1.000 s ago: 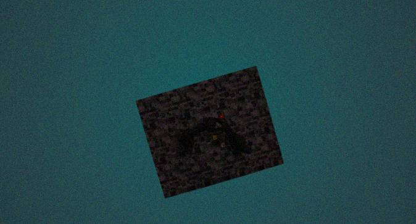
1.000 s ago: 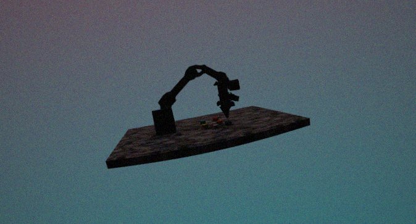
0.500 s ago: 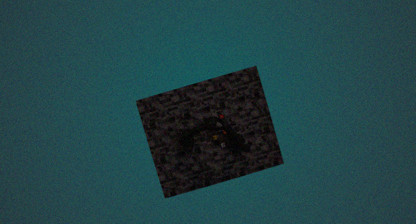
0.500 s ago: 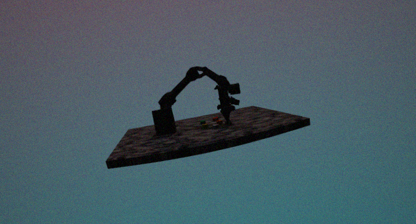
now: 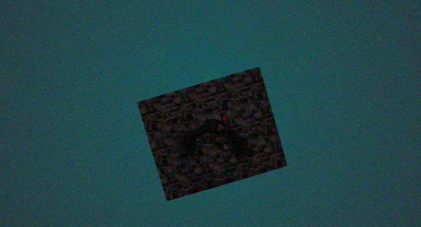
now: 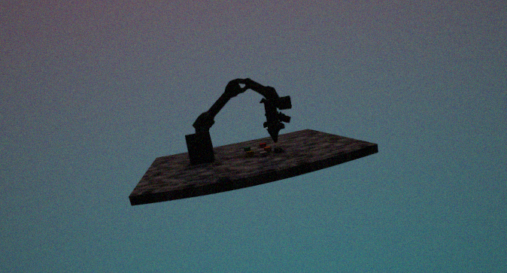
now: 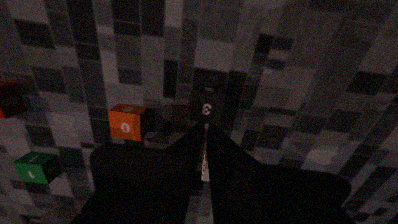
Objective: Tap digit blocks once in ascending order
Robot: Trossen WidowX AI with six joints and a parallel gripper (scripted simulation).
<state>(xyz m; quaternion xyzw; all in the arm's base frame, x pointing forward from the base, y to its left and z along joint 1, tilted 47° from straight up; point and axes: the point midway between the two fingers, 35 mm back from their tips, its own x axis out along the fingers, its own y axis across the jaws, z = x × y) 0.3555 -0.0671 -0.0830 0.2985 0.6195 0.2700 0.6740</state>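
The black block is 40 mm below my gripper tip. From my gripper tip the other things lie so: yellow block 130 mm behind, 60 mm to the left, 40 mm below; then white block 80 mm behind, 30 mm to the right, 40 mm below; then orange block 30 mm behind, 80 mm to the left, 40 mm below.
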